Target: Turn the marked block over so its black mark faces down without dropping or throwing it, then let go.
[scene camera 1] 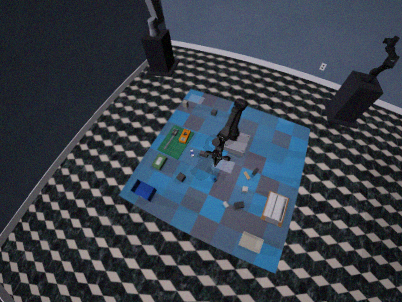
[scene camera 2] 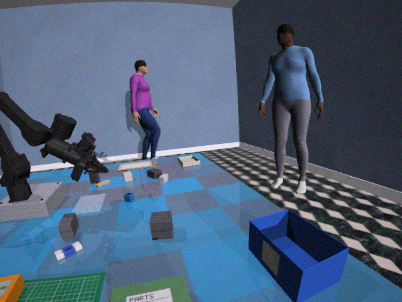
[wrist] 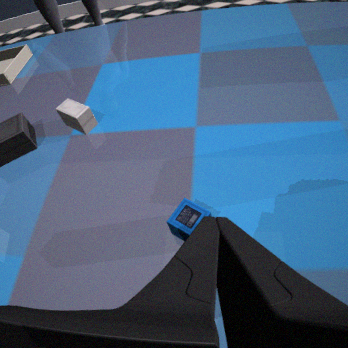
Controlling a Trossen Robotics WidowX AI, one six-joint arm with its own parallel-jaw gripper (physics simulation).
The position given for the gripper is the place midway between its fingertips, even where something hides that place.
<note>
The gripper (scene camera 2: 108,171) is shut, holding nothing. Also in view: a blue block (wrist: 185,217).
The gripper is seen too in the wrist view (wrist: 213,227).
</note>
